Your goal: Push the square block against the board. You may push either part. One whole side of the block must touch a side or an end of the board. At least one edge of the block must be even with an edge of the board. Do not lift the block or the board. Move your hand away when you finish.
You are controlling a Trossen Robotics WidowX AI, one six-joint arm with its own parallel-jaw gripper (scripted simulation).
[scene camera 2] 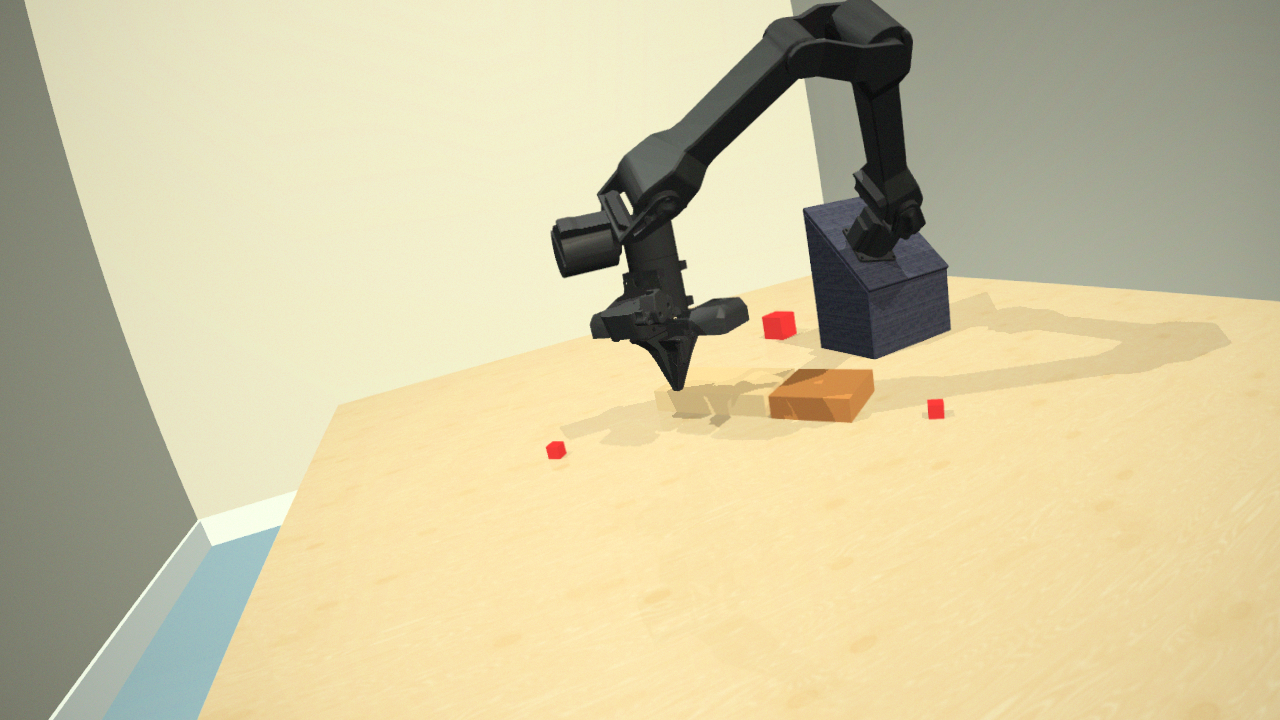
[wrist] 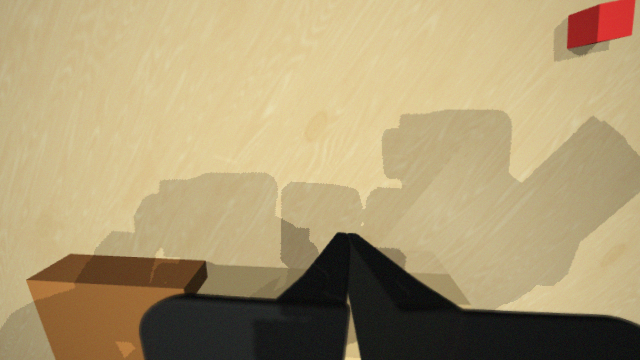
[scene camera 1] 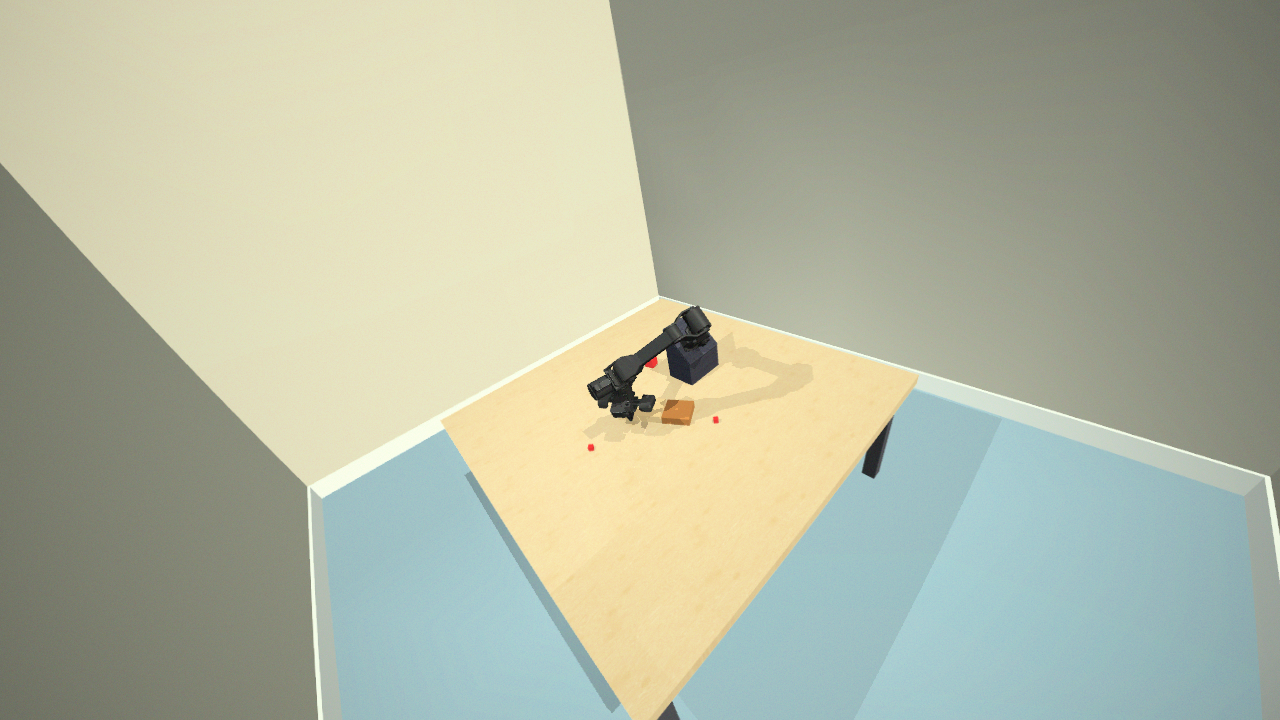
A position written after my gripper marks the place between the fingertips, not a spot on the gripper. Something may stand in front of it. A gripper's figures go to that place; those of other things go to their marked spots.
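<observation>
Pale board (scene camera 2: 744,392) at 0.71 m from the lens; my gripper (scene camera 2: 678,390) at 0.69 m from the lens.
</observation>
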